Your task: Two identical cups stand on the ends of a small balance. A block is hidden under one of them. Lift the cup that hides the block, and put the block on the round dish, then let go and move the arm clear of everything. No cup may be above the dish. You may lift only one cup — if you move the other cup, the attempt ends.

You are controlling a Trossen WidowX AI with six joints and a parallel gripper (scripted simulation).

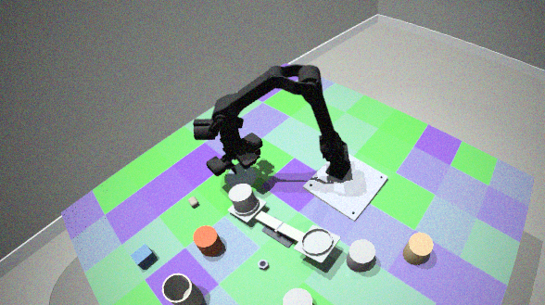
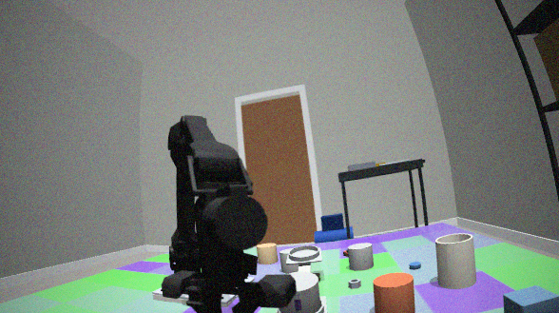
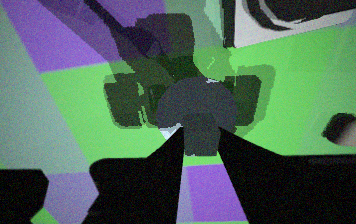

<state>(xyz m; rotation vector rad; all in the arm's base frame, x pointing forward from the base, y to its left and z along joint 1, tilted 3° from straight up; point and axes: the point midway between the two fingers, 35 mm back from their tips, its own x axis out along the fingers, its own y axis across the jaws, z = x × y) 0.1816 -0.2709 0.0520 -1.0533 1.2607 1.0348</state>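
Right now the pale blue round dish is 30 mm below my gripper tip. Round my gripper tip: orange cylinder 270 mm ahead, 100 mm to the left; grey cup 90 mm ahead, 80 mm to the left, 30 mm above; pale teal block right at my gripper tip.
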